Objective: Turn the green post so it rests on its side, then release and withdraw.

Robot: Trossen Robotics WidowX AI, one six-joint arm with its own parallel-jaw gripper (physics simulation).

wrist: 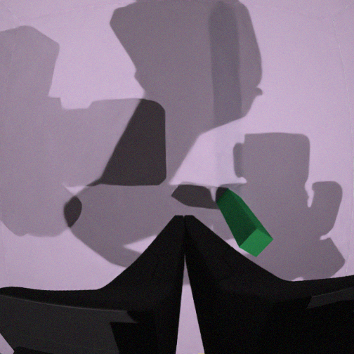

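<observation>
The green post (245, 224) is right of the middle in the wrist view. It appears to stand upright, with its small square top face turned toward the camera and its far end at the upper left in shadow. My gripper (183, 223) is shut and empty, its two black fingertips together at the lower middle. The tips are to the left of the post in the view. The right finger's sloping edge passes close to the post's near end; whether they touch I cannot tell.
The pale table top (300, 65) carries large grey shadows of the arm and gripper across the left, top and right. A darker shadow patch lies directly left of the post's far end.
</observation>
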